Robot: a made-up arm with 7 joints. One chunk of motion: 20 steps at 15 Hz.
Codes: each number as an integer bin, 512 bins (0 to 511) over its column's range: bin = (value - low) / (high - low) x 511, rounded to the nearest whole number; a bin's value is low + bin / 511 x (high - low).
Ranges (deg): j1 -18..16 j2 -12..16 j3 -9..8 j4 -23..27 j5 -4..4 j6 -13..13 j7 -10..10
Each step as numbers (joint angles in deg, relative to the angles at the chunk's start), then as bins.
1 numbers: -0.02 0.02 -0.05 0.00 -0.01 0.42 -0.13
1 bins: 270 219 269 235 255 264 252
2 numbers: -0.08 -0.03 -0.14 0.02 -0.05 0.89 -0.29
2 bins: 269 218 266 235 252 273 248
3 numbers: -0.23 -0.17 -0.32 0.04 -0.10 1.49 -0.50
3 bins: 267 216 261 235 249 285 243
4 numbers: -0.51 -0.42 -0.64 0.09 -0.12 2.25 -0.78
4 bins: 263 211 251 236 248 300 236
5 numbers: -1.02 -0.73 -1.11 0.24 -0.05 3.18 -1.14
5 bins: 255 206 237 238 252 318 226
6 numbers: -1.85 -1.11 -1.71 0.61 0.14 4.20 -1.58
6 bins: 243 199 219 241 264 338 215
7 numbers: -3.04 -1.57 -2.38 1.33 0.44 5.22 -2.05
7 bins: 225 190 199 249 284 358 203
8 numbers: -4.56 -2.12 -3.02 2.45 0.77 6.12 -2.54
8 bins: 202 180 180 260 305 376 191
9 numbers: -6.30 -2.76 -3.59 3.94 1.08 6.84 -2.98
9 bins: 176 169 163 275 324 390 179
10 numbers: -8.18 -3.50 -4.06 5.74 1.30 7.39 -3.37
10 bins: 148 155 148 294 339 401 169
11 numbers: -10.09 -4.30 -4.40 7.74 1.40 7.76 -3.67
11 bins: 119 141 138 314 345 408 162
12 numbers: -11.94 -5.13 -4.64 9.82 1.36 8.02 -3.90
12 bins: 91 125 131 335 342 413 156
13 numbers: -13.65 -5.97 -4.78 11.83 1.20 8.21 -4.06
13 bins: 65 110 127 356 332 417 152
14 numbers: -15.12 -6.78 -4.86 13.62 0.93 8.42 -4.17
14 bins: 43 95 124 374 315 421 149
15 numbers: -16.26 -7.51 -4.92 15.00 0.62 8.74 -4.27
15 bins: 26 82 123 388 295 427 146
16 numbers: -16.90 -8.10 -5.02 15.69 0.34 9.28 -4.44
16 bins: 17 71 120 395 277 438 142
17 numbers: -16.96 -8.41 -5.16 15.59 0.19 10.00 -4.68
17 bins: 16 66 115 394 268 452 136
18 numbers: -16.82 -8.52 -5.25 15.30 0.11 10.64 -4.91
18 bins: 18 64 113 391 263 465 130
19 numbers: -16.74 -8.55 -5.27 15.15 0.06 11.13 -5.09
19 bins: 19 63 112 390 259 474 125
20 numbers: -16.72 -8.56 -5.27 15.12 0.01 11.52 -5.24
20 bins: 19 63 112 390 256 482 122
